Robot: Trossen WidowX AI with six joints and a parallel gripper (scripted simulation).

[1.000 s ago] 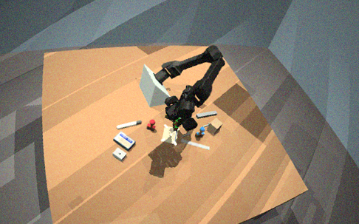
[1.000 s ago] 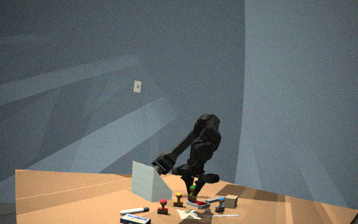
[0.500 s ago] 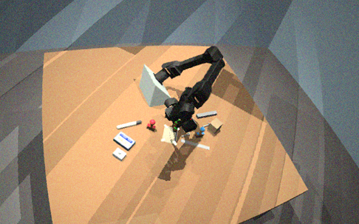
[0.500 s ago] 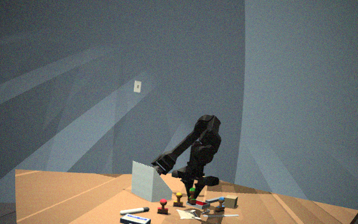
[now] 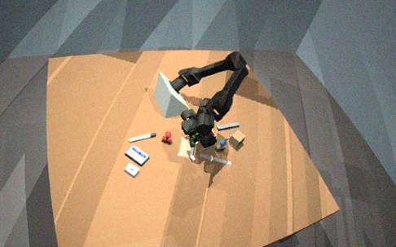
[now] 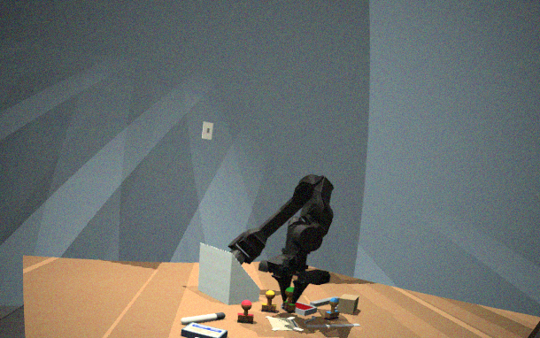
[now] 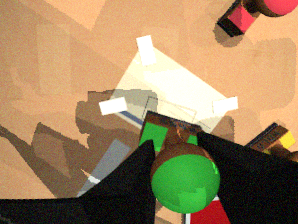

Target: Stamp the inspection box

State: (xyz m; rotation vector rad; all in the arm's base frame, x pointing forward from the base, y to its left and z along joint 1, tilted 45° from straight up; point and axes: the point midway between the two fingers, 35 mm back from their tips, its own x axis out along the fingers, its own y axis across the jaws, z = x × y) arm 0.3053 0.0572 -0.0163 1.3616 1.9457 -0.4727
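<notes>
Right now my gripper tip is 70 mm above the white card and 10 mm to the left of it. Also, from my gripper tip: red-knobbed stamp (100 mm to the right, 40 mm below, 40 mm behind); yellow-knobbed stamp (110 mm behind, 40 mm below, 10 mm to the left); green-knobbed stamp (right at my gripper tip).
</notes>
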